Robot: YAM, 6 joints.
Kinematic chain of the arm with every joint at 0, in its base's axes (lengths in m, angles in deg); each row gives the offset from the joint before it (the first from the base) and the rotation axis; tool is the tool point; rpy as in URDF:
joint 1: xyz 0 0 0.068 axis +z
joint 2: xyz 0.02 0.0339 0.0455 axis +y
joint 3: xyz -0.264 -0.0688 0 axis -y
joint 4: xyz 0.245 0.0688 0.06 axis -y
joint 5: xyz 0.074 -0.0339 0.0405 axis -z
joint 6: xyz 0.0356 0 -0.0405 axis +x
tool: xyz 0 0 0 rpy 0 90 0
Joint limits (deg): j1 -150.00..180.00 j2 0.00..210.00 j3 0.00..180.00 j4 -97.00..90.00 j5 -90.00..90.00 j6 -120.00..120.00
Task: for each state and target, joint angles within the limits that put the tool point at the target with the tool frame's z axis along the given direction. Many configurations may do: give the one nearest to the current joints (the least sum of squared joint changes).
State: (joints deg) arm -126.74 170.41 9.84 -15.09 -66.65 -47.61
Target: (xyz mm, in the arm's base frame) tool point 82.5 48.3 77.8 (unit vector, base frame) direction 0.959 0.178 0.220
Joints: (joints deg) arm -139.05 208.83 0.13 14.05 -29.61 -47.61
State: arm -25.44 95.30 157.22 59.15 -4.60 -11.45
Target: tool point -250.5 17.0 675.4 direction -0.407 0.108 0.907
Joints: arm -3.19 59.27 156.63 17.10 -4.89 -11.45
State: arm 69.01 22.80 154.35 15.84 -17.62 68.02
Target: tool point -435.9 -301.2 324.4 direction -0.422 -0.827 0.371
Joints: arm 32.85 0.11 125.16 30.16 27.77 68.02
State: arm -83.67 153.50 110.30 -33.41 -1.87 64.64
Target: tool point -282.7 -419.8 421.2 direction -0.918 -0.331 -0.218
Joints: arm -121.50 132.49 152.76 -36.24 37.58 64.64
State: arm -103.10 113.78 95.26 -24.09 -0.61 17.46
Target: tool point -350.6 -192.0 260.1 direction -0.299 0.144 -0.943
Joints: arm -149.89 113.82 102.62 -67.62 15.94 17.46
